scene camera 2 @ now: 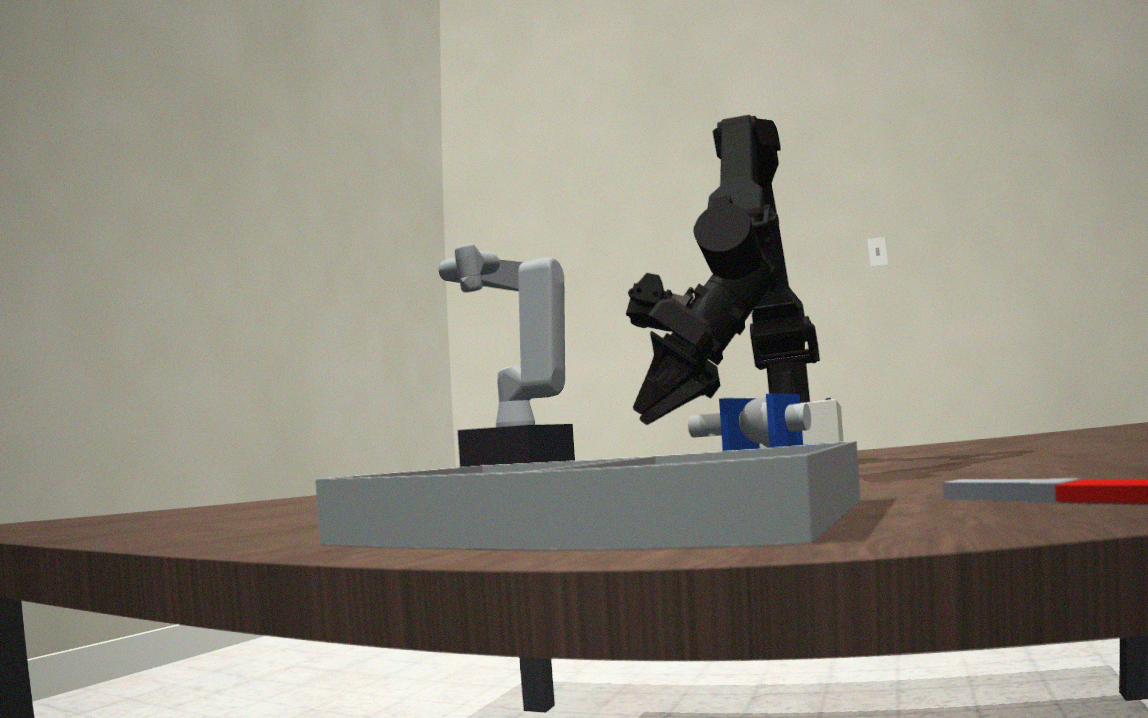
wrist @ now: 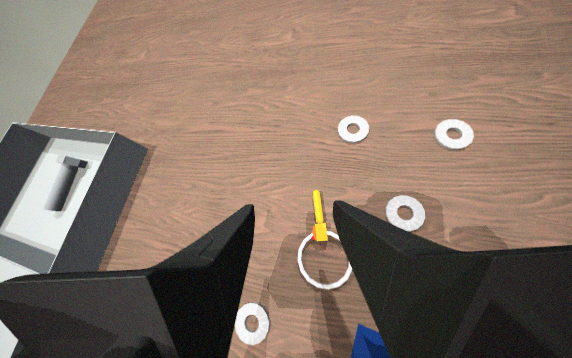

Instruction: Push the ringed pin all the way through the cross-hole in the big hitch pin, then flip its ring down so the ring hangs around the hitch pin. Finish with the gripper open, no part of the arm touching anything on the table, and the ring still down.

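Frame: origin at the arm's base, x ahead, y down, z left, level; millimetres.
Seen in the pictures: gripper, between the fingertips: [scene camera 2: 639,417] [wrist: 293,209].
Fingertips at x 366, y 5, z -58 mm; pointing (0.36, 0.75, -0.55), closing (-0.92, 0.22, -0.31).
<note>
A point is followed by its place in that frame.
The ringed pin has a yellow shaft [wrist: 318,207] @(x 358, y 72, z -72 mm), a yellow block [wrist: 320,232] @(x 352, y 68, z -51 mm) with an orange-red spot, and a white ring [wrist: 300,257] @(x 364, y 74, z -27 mm). It appears to lie on the table, shaft pointing up the wrist view; the right finger covers the ring's right edge. The big grey hitch pin [scene camera 2: 798,416] @(x 282, y 17, z 87 mm) lies horizontally through the blue brackets [scene camera 2: 738,425] @(x 279, y 21, z 18 mm) [wrist: 367,345] @(x 308, y 50, z 8 mm), with a wider round part between them. Its cross-hole cannot be made out. My black gripper [scene camera 2: 643,415] @(x 366, y 5, z -58 mm) [wrist: 293,209] @(x 366, y 5, z -58 mm) is partly open and empty, above the table, with the ringed pin in view between and beyond its fingertips.
White washers [wrist: 343,129] @(x 352, y 80, z -158 mm) [wrist: 441,139] @(x 264, y 79, z -162 mm) [wrist: 392,214] @(x 296, y 79, z -82 mm) [wrist: 242,325] @(x 398, y 79, z 41 mm) lie around the ringed pin. A grey-walled tray [scene camera 2: 558,508] @(x 776, y 60, z 90 mm) [wrist: 117,185] @(x 585, y 65, z -40 mm) holds a dark bolt [wrist: 62,187] @(x 676, y 69, z -17 mm). A grey and red bar [scene camera 2: 1100,491] @(x 686, y 76, z 361 mm) is at right; a grey arm [scene camera 2: 541,330] stands behind the table.
</note>
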